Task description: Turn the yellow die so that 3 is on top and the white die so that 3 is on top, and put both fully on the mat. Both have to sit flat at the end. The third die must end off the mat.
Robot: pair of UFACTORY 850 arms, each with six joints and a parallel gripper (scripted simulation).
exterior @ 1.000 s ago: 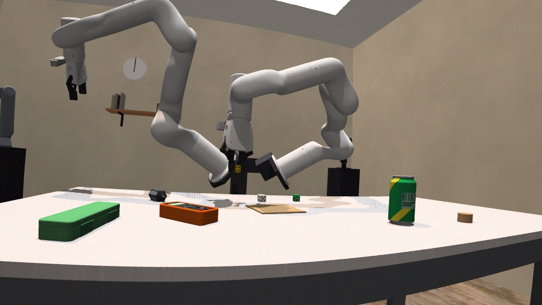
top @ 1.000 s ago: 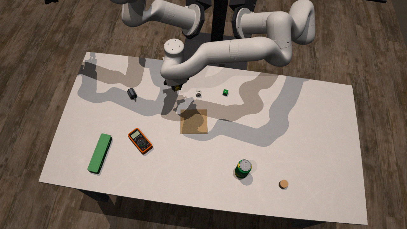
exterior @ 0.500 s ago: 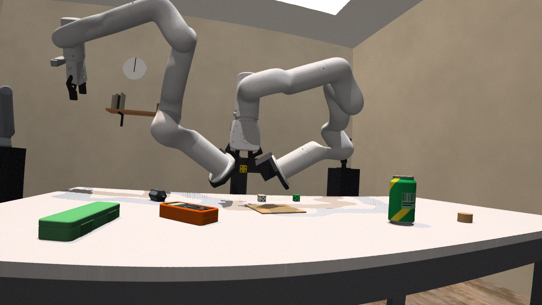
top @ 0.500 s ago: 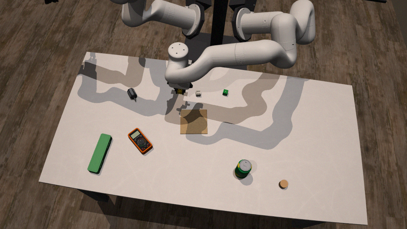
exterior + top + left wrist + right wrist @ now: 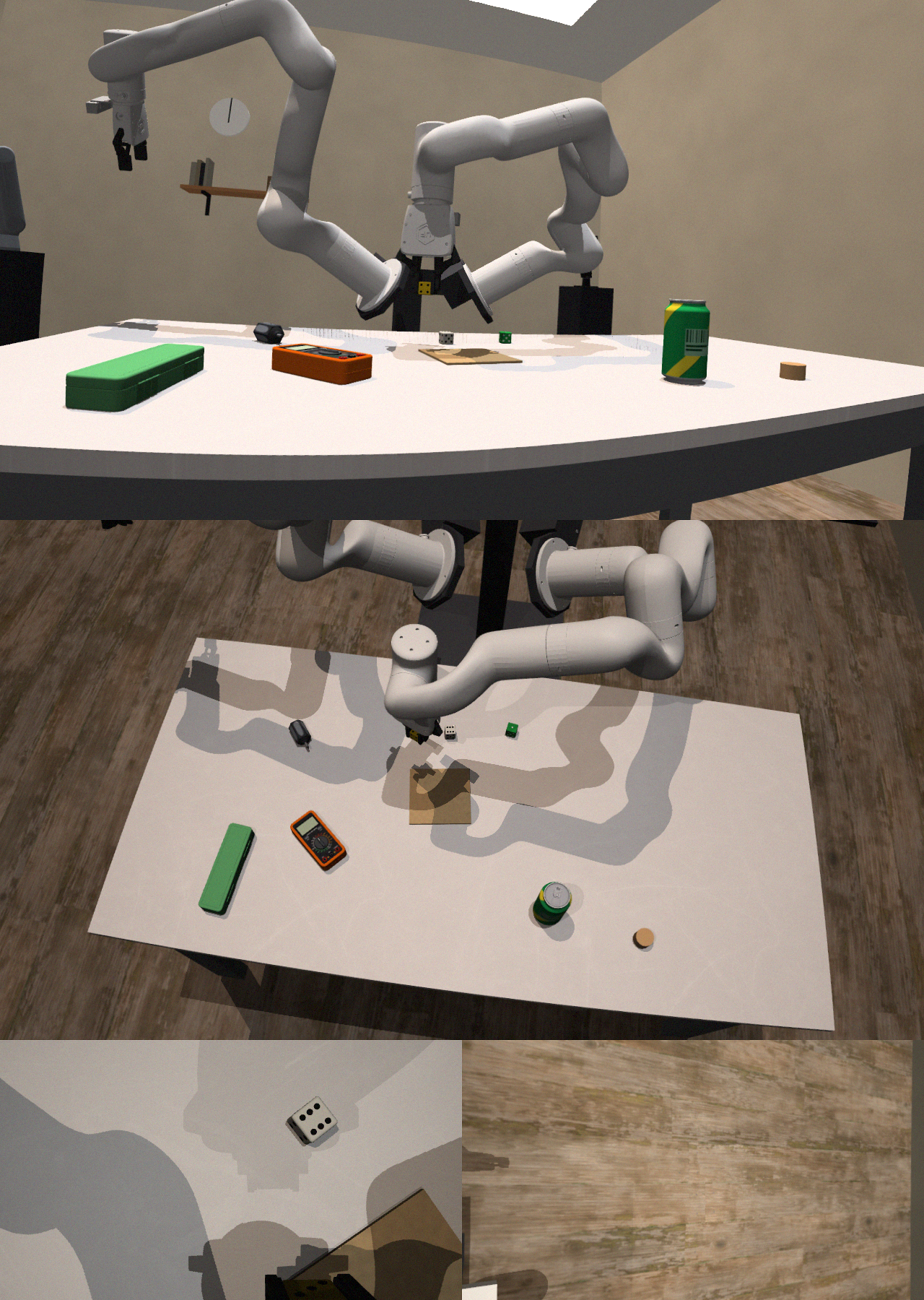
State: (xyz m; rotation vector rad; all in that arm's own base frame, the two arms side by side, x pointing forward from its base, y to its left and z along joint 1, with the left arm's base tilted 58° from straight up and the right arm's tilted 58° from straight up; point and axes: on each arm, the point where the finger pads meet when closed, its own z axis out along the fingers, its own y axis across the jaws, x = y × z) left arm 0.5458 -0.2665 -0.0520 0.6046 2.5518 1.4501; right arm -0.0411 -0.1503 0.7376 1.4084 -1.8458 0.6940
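Right now my left hand is 90 mm short of the tan mat, 60 mm to the right of it and 120 mm above it. Also, from my left hand: white die: 70 mm behind, 70 mm to the left, 110 mm below; then green die: 90 mm behind, 220 mm to the left, 110 mm below; then yellow die: 10 mm below.
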